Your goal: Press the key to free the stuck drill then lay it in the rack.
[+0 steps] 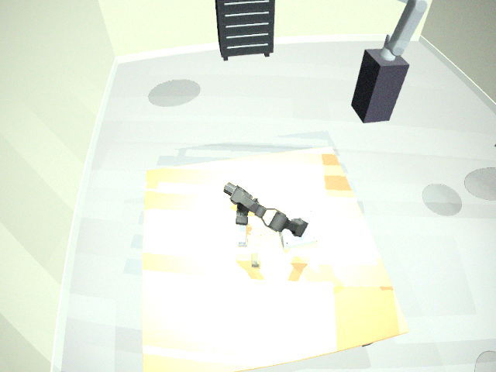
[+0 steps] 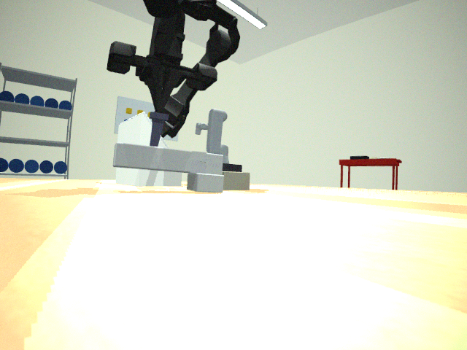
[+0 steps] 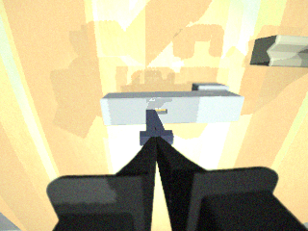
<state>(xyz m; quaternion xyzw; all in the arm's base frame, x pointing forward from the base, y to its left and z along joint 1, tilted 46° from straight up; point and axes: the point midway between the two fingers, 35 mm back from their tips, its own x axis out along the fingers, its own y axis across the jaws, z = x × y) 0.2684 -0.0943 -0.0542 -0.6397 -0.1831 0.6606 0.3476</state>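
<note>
My gripper tip is now 30 mm above the dark blue key. Round my gripper tip: pale grey fixture: 30 mm to the left, 80 mm below; then grey-beige rack: 30 mm behind, 210 mm to the left, 110 mm below; then drill: 10 mm ahead, 50 mm to the left, 80 mm below.
</note>
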